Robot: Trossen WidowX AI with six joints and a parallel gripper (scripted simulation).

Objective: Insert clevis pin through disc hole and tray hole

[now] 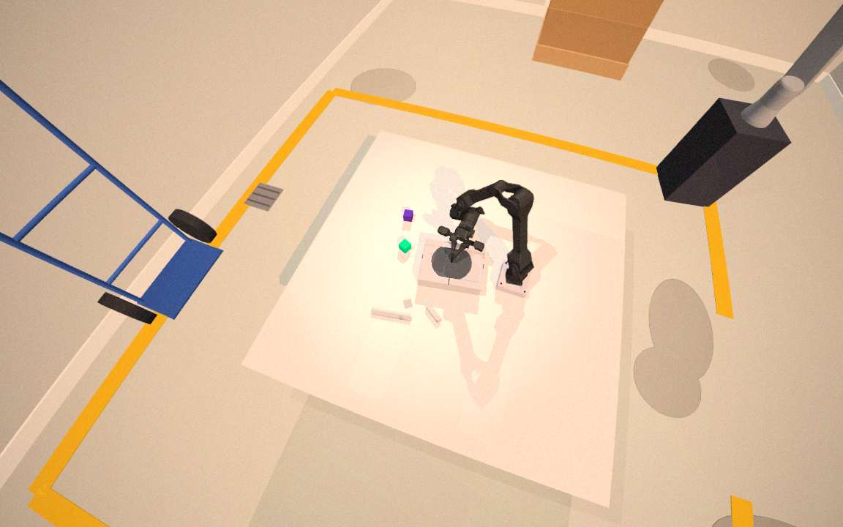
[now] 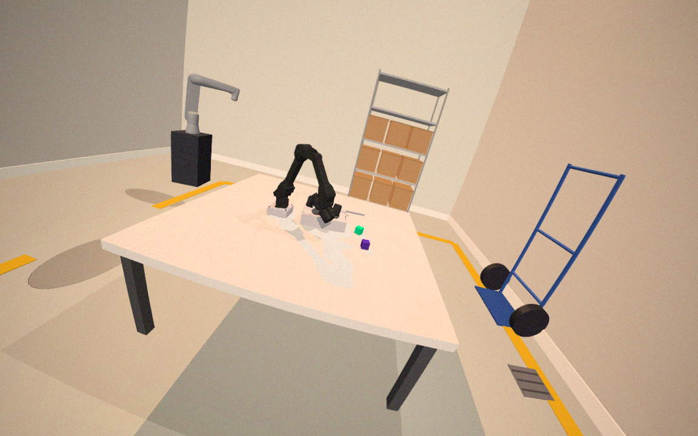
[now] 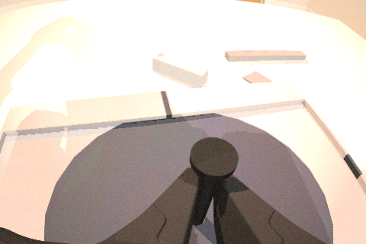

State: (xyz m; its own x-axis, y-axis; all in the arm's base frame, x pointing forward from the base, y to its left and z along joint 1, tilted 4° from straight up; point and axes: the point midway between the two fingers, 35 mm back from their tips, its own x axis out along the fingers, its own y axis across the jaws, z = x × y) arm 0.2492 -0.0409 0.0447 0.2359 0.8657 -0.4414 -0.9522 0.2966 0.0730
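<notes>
Now: the aluminium disc 3 cm below my gripper tip. Round my gripper tip: pale rimmed tray (4 cm below, 1 cm behind); then green cube (20 cm ahead, 7 cm below, 6 cm to the right); then clevis pin (1 cm below).
</notes>
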